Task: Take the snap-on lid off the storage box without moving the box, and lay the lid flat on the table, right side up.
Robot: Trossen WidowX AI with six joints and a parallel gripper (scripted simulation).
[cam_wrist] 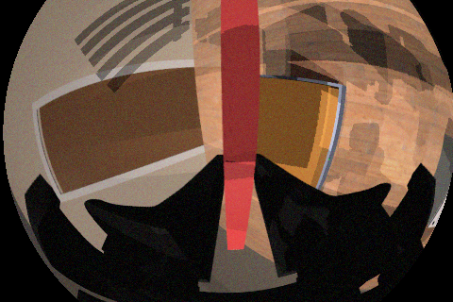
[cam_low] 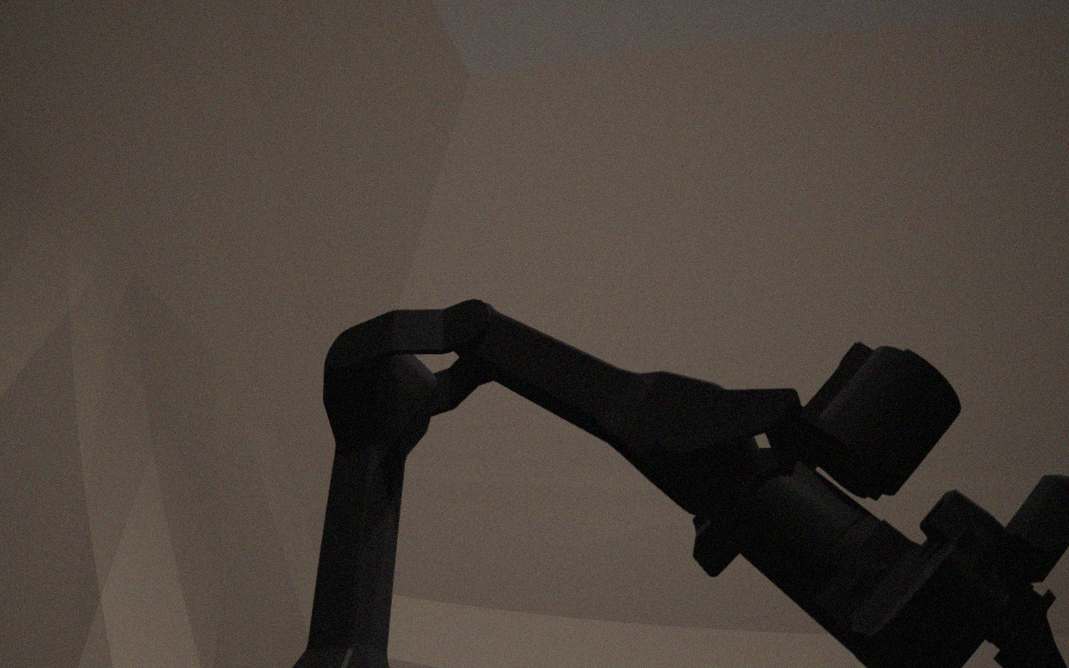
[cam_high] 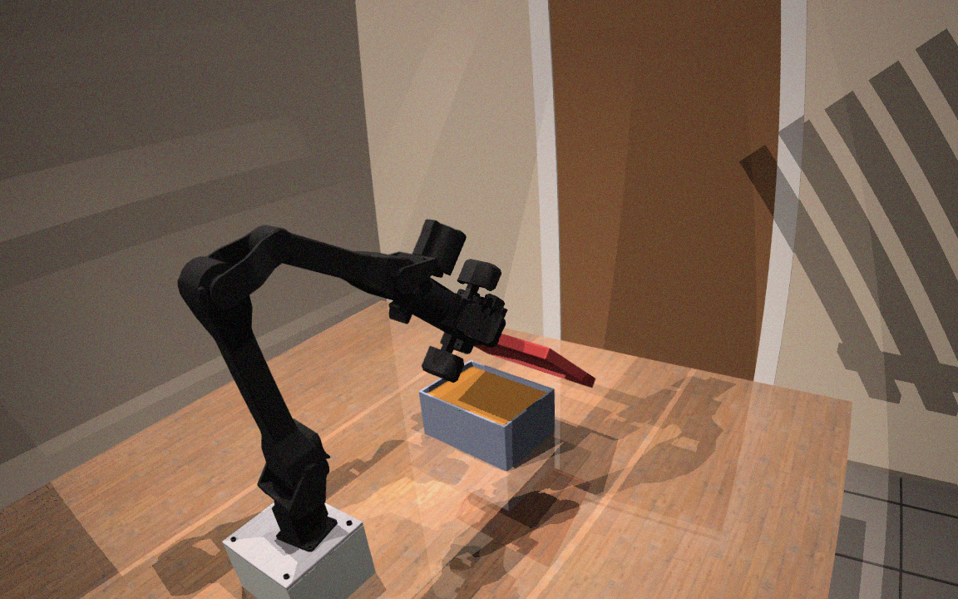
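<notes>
Now: the red lid 60 mm ahead of my gripper tip, 50 mm below it and 20 mm to the right of it. Round my gripper tip: grey-blue storage box 180 mm below, 50 mm ahead, 40 mm to the left.
</notes>
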